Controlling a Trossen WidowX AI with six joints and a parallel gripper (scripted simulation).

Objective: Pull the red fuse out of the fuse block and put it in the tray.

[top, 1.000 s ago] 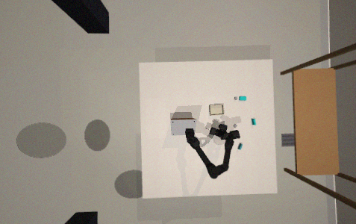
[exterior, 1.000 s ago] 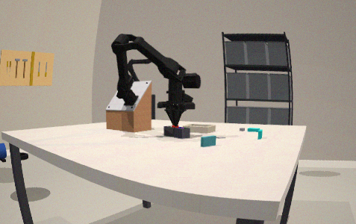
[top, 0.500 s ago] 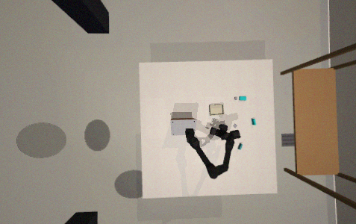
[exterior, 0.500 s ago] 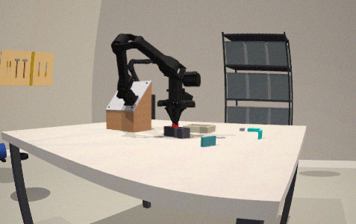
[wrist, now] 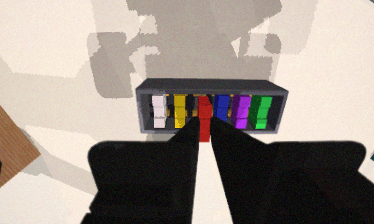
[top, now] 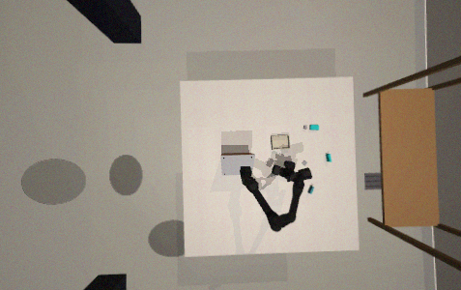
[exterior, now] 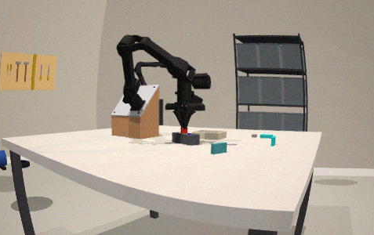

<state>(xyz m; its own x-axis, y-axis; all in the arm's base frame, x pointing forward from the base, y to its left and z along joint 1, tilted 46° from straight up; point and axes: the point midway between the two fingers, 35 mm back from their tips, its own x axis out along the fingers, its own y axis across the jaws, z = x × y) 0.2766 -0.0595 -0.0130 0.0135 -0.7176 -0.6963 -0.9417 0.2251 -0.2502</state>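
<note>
My gripper tip is now 21 cm to the right of the beige tray and 5 cm above it. Also, from my gripper tip: teal L-shaped piece (26 cm ahead, 32 cm to the left, 5 cm below); then red fuse (1 cm below); then small grey cube (19 cm ahead, 32 cm to the left, 5 cm below).
</note>
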